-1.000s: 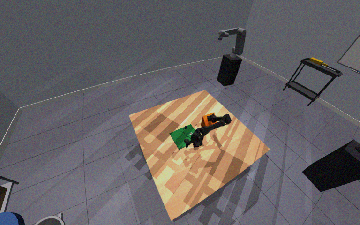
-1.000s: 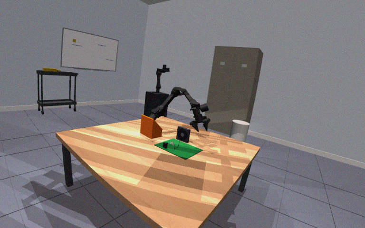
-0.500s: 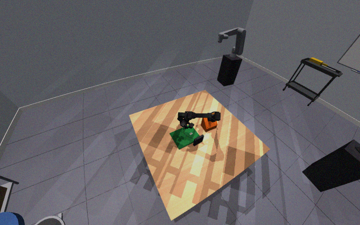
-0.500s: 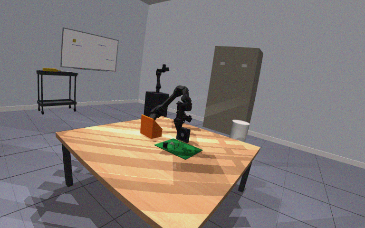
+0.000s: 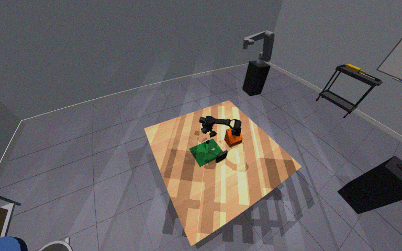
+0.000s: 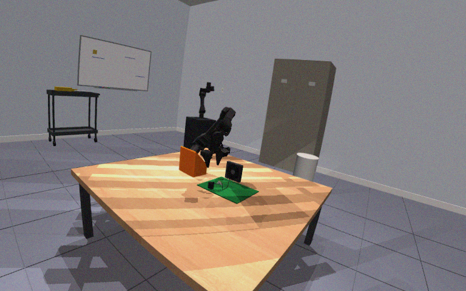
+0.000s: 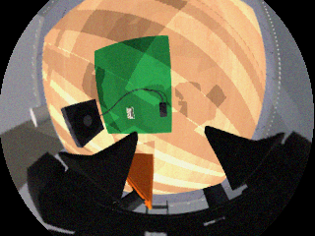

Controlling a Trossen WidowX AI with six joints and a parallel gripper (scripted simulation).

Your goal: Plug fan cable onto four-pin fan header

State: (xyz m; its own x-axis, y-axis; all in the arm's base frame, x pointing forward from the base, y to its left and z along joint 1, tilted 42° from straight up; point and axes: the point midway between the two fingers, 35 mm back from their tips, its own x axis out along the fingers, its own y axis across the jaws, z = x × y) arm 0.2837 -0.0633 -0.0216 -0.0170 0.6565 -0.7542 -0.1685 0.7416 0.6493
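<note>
The black four-pin plug lies 120 mm below my gripper tip. From my gripper tip the other things lie so: black fan: 240 mm to the left, 90 mm below, 40 mm behind; green board: 160 mm below, 110 mm to the left, 50 mm ahead.
</note>
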